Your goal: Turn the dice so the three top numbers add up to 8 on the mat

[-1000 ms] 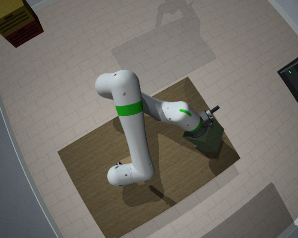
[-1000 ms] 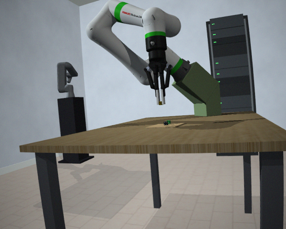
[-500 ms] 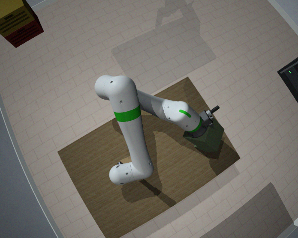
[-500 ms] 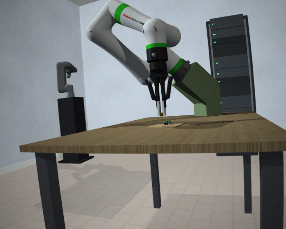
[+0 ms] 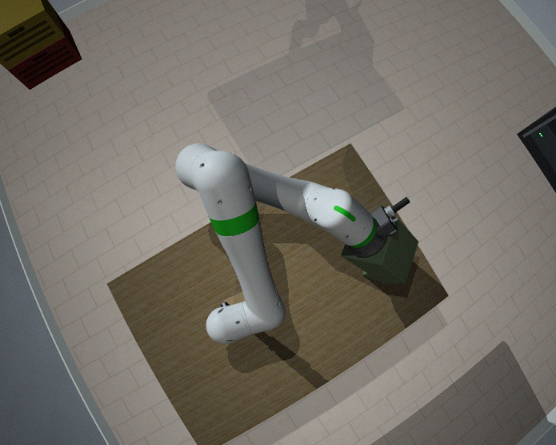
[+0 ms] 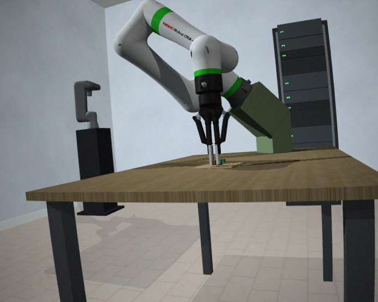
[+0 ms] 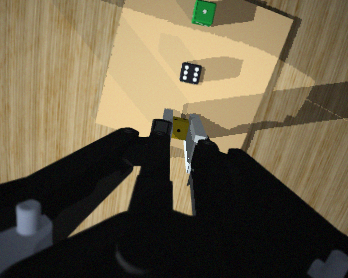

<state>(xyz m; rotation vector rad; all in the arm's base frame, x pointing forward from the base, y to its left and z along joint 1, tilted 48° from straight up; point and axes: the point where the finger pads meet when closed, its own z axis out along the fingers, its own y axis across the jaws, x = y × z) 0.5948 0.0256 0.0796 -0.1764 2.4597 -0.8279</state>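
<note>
My gripper is now 3 cm above the yellow die. Also, from my hand: tan mat 5 cm behind, 4 cm below; black die 5 cm behind, 3 cm below; green die 10 cm behind, 1 cm to the left, 3 cm below.
</note>
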